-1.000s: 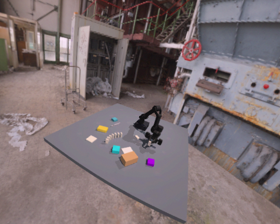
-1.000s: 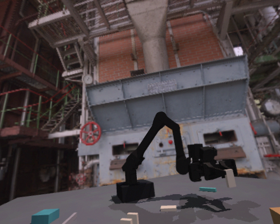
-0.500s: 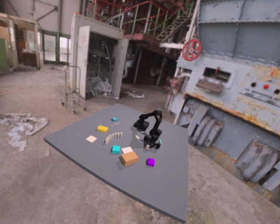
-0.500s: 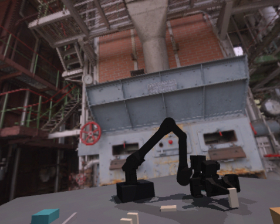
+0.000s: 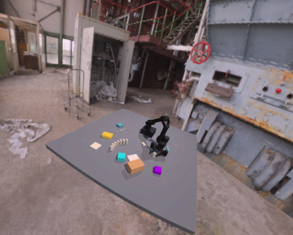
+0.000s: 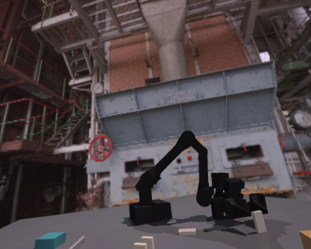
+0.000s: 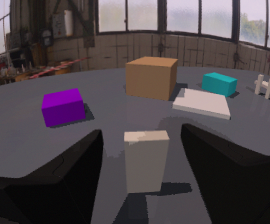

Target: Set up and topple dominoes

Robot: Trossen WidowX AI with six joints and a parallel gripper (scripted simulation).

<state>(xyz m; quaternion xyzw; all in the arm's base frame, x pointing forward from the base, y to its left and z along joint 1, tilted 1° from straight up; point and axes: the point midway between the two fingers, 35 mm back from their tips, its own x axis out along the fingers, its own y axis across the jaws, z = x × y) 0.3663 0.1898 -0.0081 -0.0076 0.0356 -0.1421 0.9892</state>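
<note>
Right now my gripper tip is 15 cm short of the purple cube, 7 cm to the right of it and 3 cm above it. Round my gripper tip: teal cube: 16 cm ahead, 26 cm to the right, 3 cm below; then white tile: 11 cm ahead, 16 cm to the right, 4 cm below; then orange box: 21 cm ahead, 11 cm to the right, 2 cm below.
</note>
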